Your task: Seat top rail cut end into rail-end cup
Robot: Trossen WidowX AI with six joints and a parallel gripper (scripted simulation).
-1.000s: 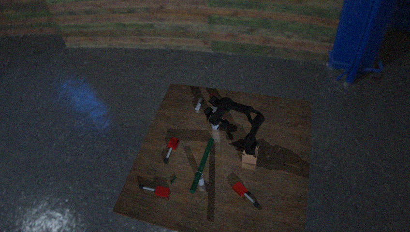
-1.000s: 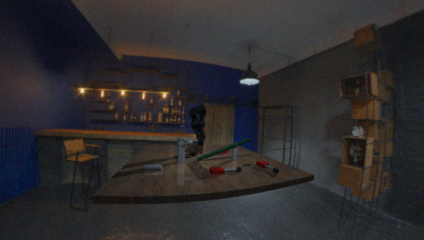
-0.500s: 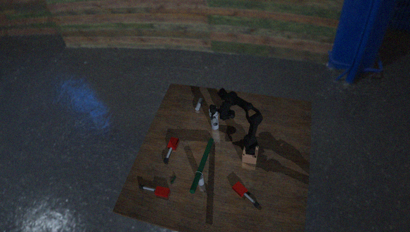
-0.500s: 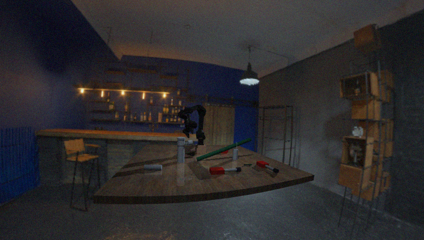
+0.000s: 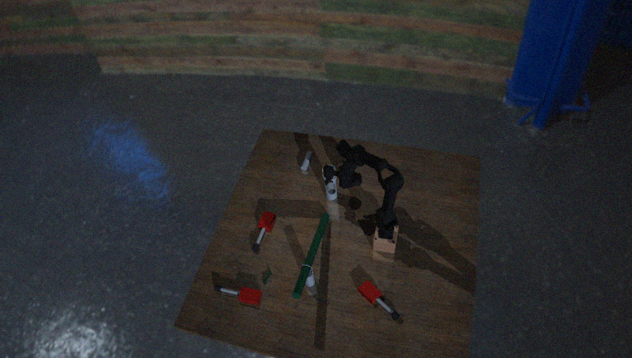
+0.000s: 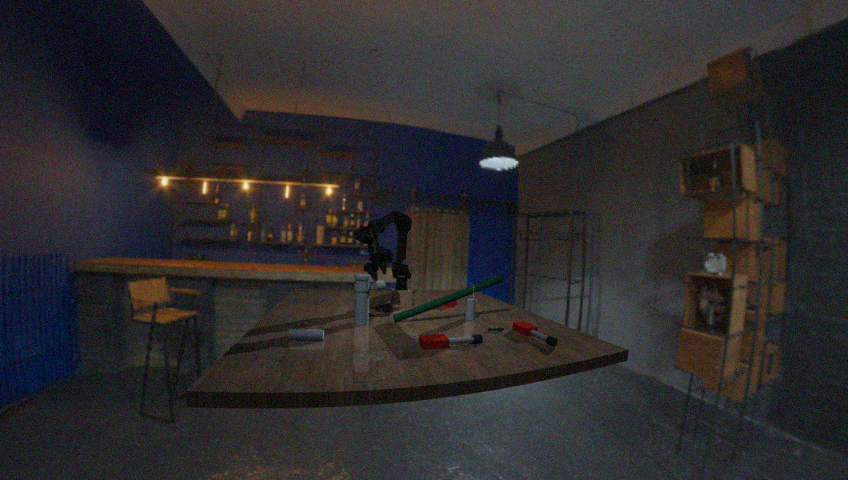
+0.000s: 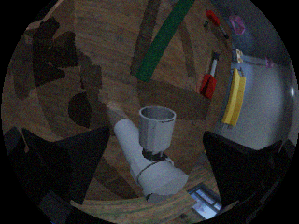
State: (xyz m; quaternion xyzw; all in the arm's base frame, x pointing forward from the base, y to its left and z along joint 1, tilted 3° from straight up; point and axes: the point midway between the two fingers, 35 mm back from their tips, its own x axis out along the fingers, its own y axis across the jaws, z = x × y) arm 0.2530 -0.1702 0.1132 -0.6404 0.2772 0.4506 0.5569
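Now: gripper tip 20 mm short of the grey rail-end cup, 20 mm to the left of it and 30 mm above it. The rest, counted from my gripper tip: grey tube (210 mm ahead, 290 mm to the right, 170 mm below).
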